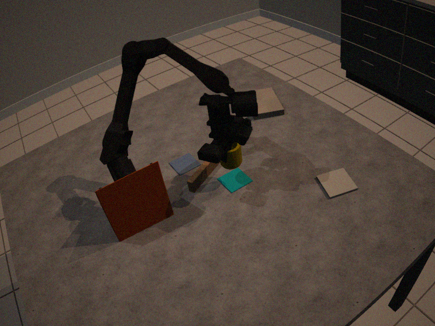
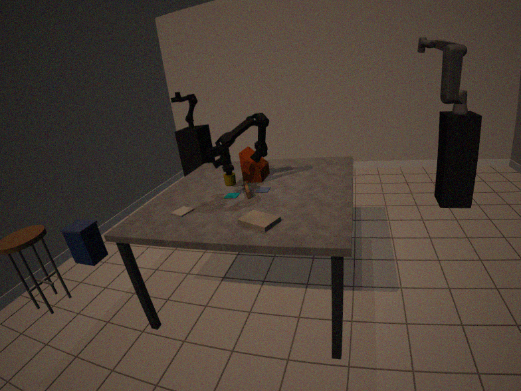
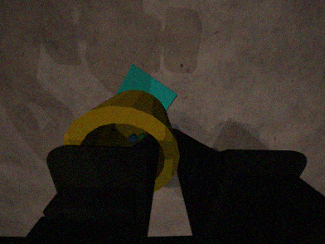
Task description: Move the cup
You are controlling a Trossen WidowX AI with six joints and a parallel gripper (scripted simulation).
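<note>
Now: the teal pad 3 cm ahead of my gripper tip, 1 cm to the left of it and 11 cm below it. Also, from my gripper tip: wooden block 2 cm behind, 10 cm to the left, 9 cm below; yellow cup 2 cm ahead, 2 cm to the left; pale blue pad 6 cm behind, 18 cm to the left, 11 cm below.
</note>
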